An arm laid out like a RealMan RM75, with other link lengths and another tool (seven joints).
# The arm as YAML. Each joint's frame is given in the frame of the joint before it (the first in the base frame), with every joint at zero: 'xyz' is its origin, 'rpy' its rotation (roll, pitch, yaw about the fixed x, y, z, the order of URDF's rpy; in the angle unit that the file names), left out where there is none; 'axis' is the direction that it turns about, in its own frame. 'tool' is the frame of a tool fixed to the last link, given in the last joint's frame.
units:
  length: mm
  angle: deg
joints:
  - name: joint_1
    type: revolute
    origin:
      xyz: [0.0, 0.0, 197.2]
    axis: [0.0, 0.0, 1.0]
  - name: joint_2
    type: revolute
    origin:
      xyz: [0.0, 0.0, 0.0]
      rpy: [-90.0, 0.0, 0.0]
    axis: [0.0, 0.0, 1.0]
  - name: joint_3
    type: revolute
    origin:
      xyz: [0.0, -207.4, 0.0]
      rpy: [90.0, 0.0, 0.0]
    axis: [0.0, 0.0, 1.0]
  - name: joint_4
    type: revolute
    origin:
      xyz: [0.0, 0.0, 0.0]
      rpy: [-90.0, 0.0, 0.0]
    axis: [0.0, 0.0, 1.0]
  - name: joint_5
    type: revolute
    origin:
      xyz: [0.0, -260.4, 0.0]
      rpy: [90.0, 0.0, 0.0]
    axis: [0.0, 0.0, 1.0]
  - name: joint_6
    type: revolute
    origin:
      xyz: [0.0, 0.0, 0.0]
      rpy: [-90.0, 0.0, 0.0]
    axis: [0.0, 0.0, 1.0]
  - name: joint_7
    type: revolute
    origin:
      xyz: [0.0, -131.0, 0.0]
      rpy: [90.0, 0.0, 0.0]
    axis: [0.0, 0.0, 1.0]
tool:
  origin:
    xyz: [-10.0, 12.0, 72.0]
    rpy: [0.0, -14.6, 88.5]
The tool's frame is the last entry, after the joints.
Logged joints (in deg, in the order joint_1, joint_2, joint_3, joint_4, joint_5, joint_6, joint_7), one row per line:
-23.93, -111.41, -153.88, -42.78, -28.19, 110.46, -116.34
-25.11, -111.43, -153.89, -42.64, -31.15, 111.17, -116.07
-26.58, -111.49, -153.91, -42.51, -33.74, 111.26, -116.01
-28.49, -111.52, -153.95, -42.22, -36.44, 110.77, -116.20
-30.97, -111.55, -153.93, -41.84, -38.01, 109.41, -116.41
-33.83, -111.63, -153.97, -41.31, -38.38, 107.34, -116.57
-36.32, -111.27, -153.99, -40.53, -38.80, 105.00, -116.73
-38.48, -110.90, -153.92, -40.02, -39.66, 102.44, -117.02
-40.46, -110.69, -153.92, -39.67, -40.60, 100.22, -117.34
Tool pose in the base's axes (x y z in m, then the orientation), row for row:
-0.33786, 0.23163, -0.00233, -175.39, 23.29, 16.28
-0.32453, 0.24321, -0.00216, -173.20, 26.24, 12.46
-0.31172, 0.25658, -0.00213, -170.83, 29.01, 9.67
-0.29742, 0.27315, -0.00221, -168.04, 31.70, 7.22
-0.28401, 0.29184, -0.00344, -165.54, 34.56, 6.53
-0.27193, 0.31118, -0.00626, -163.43, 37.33, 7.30
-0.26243, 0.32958, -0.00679, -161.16, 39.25, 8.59
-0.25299, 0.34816, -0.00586, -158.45, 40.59, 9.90
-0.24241, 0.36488, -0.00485, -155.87, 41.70, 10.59
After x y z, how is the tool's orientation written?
As a rotation vector, in degrees.
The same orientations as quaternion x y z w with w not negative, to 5 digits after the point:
-0.98693, 0.13105, 0.09161, 0.02027
-0.98551, 0.14931, 0.07090, 0.03822
-0.98279, 0.16690, 0.05563, 0.05630
-0.97887, 0.18466, 0.04206, 0.07710
-0.97385, 0.20331, 0.03842, 0.09380
-0.96845, 0.22121, 0.04326, 0.10628
-0.96316, 0.23458, 0.05134, 0.12106
-0.95738, 0.24525, 0.05982, 0.14033
-0.95169, 0.25460, 0.06466, 0.15903

